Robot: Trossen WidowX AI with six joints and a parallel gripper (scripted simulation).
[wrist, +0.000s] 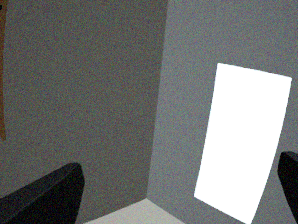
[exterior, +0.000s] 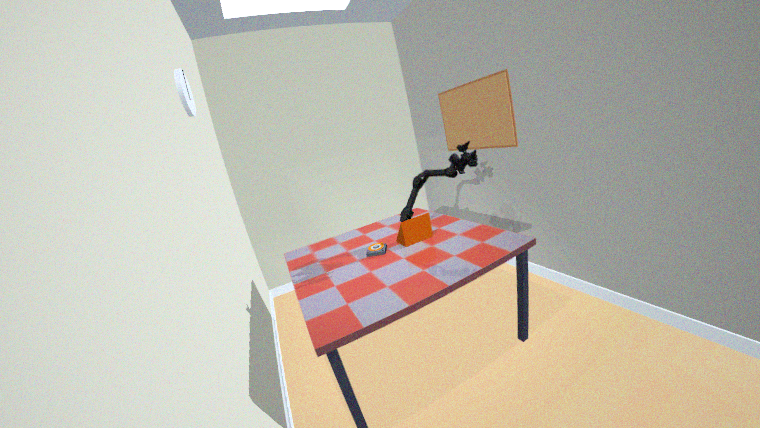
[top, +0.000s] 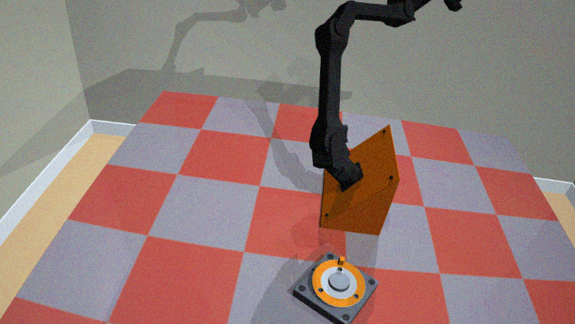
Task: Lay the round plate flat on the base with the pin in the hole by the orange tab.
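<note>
My gripper tip is now 630 mm short of the round plate, 340 mm to the left of it and 510 mm above it. The rest, counted from my gripper tip: square grey base: 650 mm ahead, 340 mm to the right, 530 mm below.
</note>
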